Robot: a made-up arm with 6 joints.
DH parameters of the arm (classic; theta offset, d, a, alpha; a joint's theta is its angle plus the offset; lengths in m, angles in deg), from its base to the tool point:
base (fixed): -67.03 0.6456 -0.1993 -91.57
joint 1: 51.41 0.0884 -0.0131 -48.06
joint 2: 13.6 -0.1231 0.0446 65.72
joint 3: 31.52 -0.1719 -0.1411 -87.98
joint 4: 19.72 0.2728 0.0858 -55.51
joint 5: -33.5 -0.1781 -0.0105 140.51
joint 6: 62.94 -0.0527 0.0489 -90
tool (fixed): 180 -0.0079 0 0
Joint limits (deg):
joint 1: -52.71..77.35
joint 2: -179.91..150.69
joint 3: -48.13..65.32
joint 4: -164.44..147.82
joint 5: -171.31..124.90
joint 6: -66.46..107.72
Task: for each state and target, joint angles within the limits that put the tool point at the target. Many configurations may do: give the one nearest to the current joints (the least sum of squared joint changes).
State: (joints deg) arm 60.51 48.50 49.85 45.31 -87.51 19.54
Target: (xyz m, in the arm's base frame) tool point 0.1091 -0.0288 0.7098
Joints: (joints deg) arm 72.47 62.35 39.94 22.21 -87.79 14.07
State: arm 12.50 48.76 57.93 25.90 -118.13 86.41
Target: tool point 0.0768 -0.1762 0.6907
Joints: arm 71.19 73.99 65.32 59.13 -118.70 83.36
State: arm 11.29 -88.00 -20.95 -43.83 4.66 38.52
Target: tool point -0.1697 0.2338 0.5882
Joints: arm 15.13 -78.84 -3.19 -42.32 2.11 39.67
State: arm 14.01 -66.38 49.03 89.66 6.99 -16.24
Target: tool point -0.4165 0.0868 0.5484
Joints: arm 41.70 -68.76 24.73 113.90 -8.00 -32.47
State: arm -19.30 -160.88 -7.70 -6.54 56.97 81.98
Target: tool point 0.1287 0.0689 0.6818
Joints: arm -30.84 -173.29 6.93 17.79 55.01 72.31
